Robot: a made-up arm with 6 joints. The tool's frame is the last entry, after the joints.
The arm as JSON. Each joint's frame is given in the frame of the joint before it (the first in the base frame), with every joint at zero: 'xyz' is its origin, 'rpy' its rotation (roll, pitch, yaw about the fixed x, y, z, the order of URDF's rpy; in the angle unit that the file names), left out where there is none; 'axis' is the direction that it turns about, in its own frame. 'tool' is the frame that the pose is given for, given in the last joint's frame.
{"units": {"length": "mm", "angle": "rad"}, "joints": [
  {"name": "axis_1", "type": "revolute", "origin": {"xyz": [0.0, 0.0, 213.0], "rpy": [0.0, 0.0, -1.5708]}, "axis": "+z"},
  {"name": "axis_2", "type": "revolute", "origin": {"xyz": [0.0, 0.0, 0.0], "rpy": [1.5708, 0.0, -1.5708]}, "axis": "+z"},
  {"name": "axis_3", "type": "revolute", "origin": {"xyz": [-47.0, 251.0, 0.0], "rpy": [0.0, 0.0, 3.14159]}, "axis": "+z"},
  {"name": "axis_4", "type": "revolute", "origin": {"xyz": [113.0, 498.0, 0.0], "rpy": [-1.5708, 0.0, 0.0]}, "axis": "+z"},
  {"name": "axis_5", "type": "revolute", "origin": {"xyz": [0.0, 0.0, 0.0], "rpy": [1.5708, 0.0, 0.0]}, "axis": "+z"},
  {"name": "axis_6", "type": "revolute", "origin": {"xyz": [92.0, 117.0, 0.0], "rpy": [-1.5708, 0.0, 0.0]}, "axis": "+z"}
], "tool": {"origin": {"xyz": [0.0, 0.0, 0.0]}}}
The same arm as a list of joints. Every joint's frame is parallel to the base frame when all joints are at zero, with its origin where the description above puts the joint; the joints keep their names.
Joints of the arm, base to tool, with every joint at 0 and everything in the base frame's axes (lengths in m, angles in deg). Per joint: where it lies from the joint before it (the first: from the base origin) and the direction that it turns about. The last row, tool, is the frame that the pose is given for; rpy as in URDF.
axis_1: origin 0 0 0.213 axis +z
axis_2: origin 0 0 0 axis +y
axis_3: origin 0.047 0 0.251 axis +y
axis_4: origin 0.113 0 -0.498 axis -z
axis_5: origin 0 0 0 axis +y
axis_6: origin 0.092 0 -0.117 axis -z
tool: origin 0 0 0 rpy 180 0 0

